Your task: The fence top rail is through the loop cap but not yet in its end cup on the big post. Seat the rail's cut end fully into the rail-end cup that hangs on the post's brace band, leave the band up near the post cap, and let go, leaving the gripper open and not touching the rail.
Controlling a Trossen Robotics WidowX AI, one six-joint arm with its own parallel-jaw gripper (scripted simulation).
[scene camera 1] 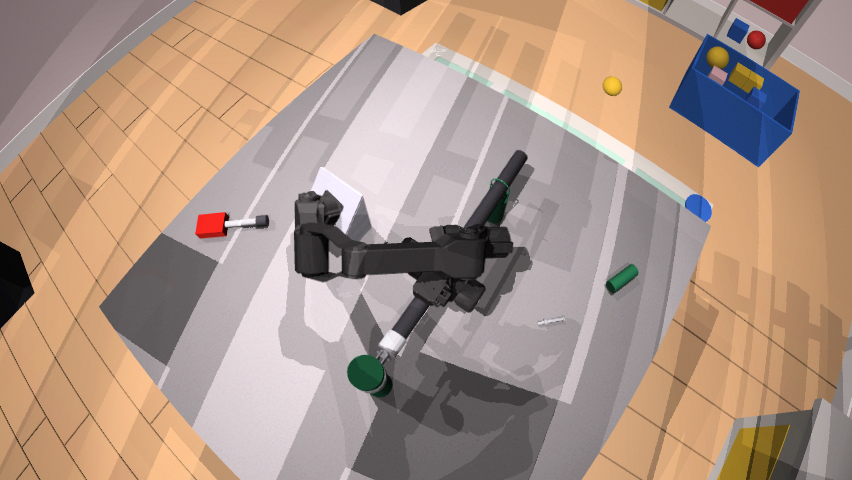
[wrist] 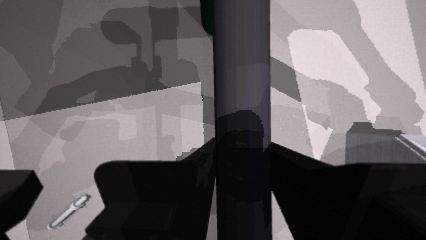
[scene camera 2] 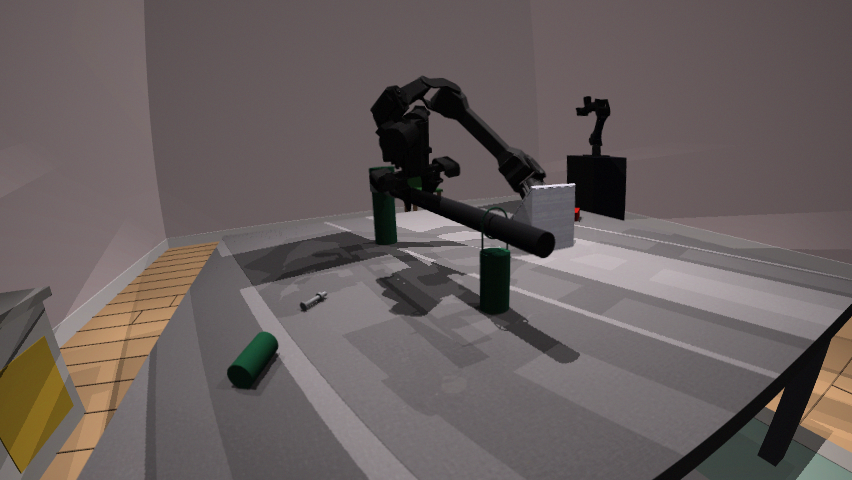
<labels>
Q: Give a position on a big green post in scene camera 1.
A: At 365,372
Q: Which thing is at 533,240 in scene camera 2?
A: A rail.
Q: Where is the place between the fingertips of my gripper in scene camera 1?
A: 428,294
</labels>
